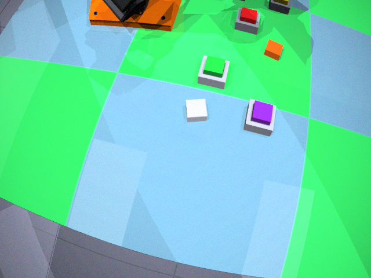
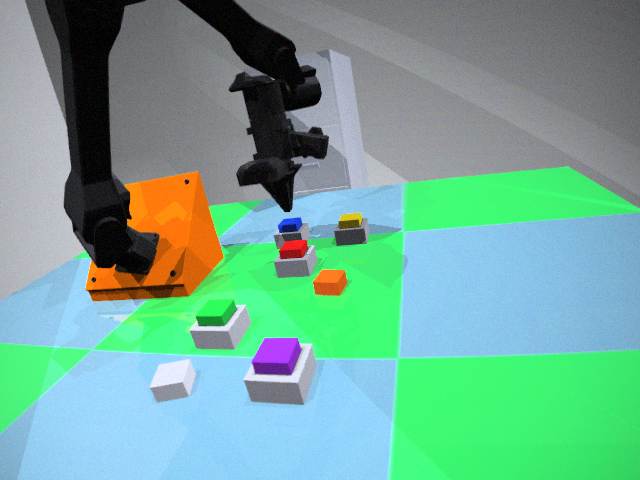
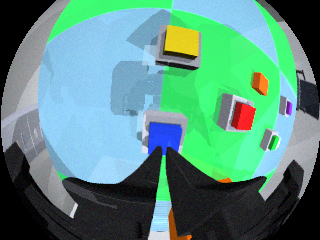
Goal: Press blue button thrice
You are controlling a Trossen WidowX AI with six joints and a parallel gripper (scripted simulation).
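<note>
Right now my gripper tip is 20 mm above the blue button. From my gripper tip the other things lie so: red button 100 mm to the right, 40 mm ahead, 20 mm below; then yellow button 100 mm ahead, 20 mm below; then orange block 160 mm to the right, 110 mm ahead, 50 mm below.
</note>
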